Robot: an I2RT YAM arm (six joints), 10 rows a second.
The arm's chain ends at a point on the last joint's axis. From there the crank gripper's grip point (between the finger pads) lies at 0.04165 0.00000 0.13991 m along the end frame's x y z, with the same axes.
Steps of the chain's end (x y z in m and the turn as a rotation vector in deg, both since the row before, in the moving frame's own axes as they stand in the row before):
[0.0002 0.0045 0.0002 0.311 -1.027 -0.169]
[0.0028 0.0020 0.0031 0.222 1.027 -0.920]
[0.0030 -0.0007 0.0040 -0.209 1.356 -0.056]
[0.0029 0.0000 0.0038 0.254 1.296 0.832]
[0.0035 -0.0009 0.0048 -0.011 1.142 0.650]
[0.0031 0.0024 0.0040 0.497 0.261 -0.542]
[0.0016 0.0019 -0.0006 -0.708 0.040 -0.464]
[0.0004 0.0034 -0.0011 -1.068 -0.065 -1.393]
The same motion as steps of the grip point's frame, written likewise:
[-0.0023 0.0036 0.0009 0.311 -1.027 -0.169]
[0.0053 0.0008 0.0023 0.222 1.027 -0.920]
[0.0063 -0.0002 0.0030 -0.209 1.356 -0.056]
[0.0061 0.0000 0.0028 0.254 1.296 0.832]
[0.0063 -0.0004 0.0039 -0.011 1.142 0.650]
[0.0037 0.0008 0.0038 0.497 0.261 -0.542]
[0.0017 0.0033 -0.0006 -0.708 0.040 -0.464]
[0.0003 0.0050 -0.0011 -1.068 -0.065 -1.393]

